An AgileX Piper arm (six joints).
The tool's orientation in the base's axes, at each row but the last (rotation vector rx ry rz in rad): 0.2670, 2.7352, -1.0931; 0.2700, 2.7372, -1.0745; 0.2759, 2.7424, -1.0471; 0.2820, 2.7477, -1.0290; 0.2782, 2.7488, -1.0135; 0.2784, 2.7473, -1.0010; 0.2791, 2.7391, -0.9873; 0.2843, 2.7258, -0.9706; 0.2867, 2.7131, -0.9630; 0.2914, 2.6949, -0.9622; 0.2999, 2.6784, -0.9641; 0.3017, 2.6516, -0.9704
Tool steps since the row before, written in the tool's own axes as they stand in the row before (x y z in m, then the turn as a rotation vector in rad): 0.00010, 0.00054, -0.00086, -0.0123, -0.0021, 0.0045; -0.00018, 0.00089, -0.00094, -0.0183, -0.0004, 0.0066; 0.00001, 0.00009, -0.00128, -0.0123, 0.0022, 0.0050; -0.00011, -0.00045, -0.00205, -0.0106, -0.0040, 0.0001; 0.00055, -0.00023, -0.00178, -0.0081, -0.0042, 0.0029; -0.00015, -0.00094, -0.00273, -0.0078, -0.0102, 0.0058; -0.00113, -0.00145, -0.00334, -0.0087, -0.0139, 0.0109; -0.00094, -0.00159, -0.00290, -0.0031, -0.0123, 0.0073; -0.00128, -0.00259, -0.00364, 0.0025, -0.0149, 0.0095; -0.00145, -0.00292, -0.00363, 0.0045, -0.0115, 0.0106; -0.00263, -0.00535, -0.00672, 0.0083, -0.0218, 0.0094; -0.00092, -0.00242, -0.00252, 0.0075, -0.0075, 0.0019
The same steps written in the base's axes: -0.00006, 0.00099, 0.00023, 0.0119, -0.0058, 0.0011; 0.00028, 0.00127, 0.00014, 0.0183, -0.0066, -0.0001; -0.00013, 0.00093, 0.00088, 0.0130, -0.0030, -0.0021; -0.00024, 0.00101, 0.00183, 0.0092, -0.0042, 0.0050; -0.00080, 0.00105, 0.00133, 0.0071, -0.0059, 0.0025; -0.00043, 0.00105, 0.00266, 0.0057, -0.0123, 0.0039; 0.00026, 0.00094, 0.00369, 0.0064, -0.0185, 0.0025; 0.00004, 0.00055, 0.00339, 0.0009, -0.0144, 0.0027; -0.00007, 0.00022, 0.00464, -0.0047, -0.0172, 0.0009; -0.00008, -0.00003, 0.00488, -0.0055, -0.0151, -0.0025; -0.00032, 0.00004, 0.00898, -0.0122, -0.0217, 0.0032; -0.00038, -0.00025, 0.00358, -0.0088, -0.0062, 0.0004
